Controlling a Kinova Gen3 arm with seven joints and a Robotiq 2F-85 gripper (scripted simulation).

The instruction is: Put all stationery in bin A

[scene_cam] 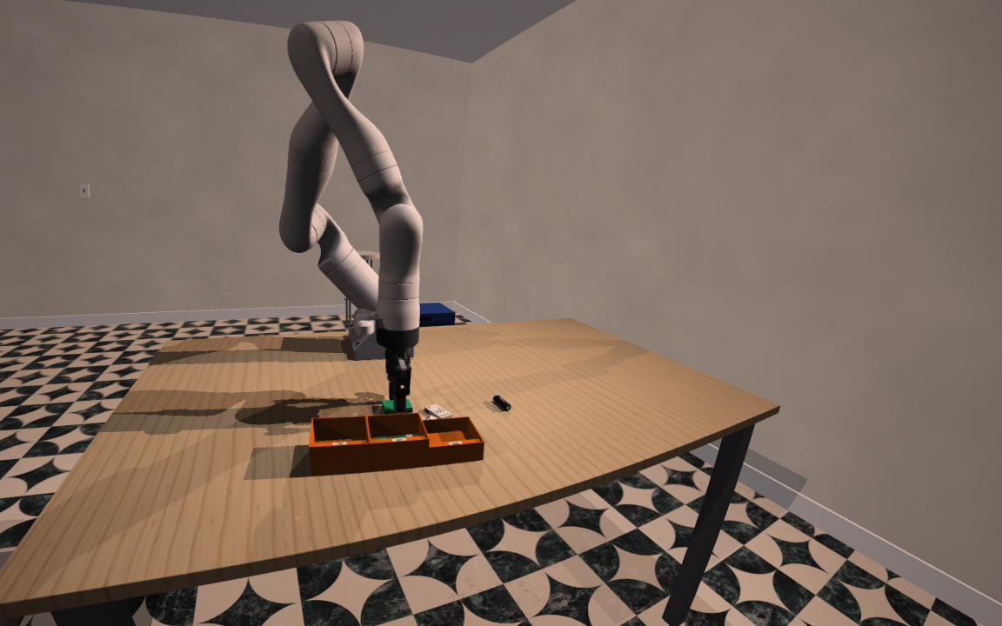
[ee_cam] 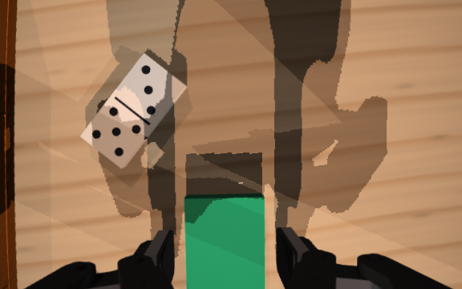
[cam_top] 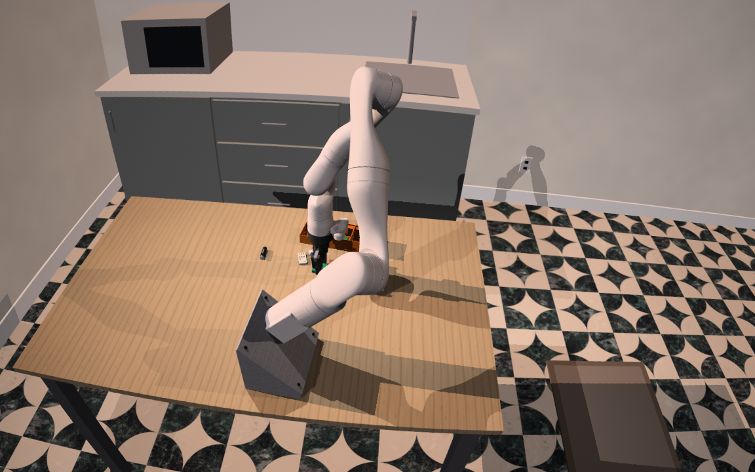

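My gripper is now 20 mm above the green block. Also, from my hand: orange three-compartment bin (150 mm ahead, 30 mm to the right); then white pencil sharpener (70 mm ahead, 40 mm to the left, 10 mm below); then green-and-white eraser (140 mm ahead, 20 mm to the right, 10 mm below).
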